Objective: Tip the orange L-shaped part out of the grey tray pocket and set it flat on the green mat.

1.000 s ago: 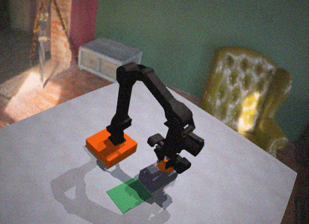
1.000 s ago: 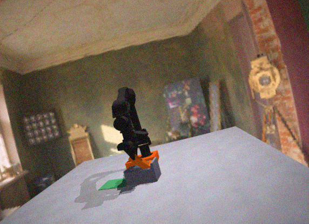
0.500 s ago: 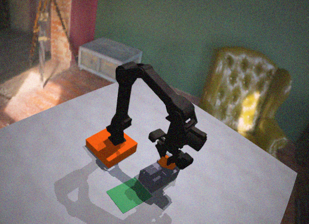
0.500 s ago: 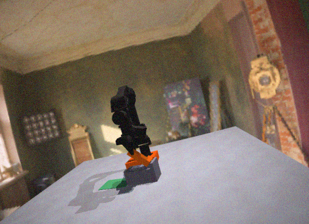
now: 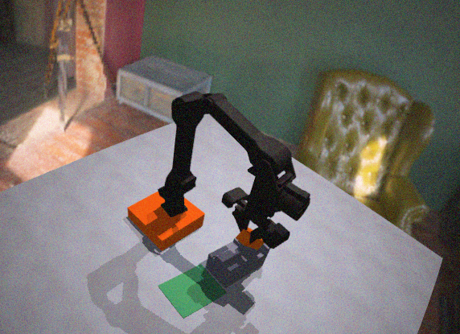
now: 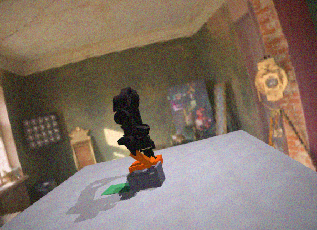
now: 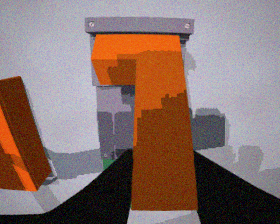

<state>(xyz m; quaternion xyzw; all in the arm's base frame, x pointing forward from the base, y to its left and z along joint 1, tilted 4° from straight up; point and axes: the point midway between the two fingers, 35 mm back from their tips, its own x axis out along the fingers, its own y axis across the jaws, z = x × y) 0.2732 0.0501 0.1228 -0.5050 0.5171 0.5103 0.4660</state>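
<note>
My gripper tip is now 1 cm past the green mat, 14 cm to the left of it and 17 cm above it. Also, from my gripper tip: orange L-shaped part (2 cm behind, 3 cm to the left, 3 cm below).
</note>
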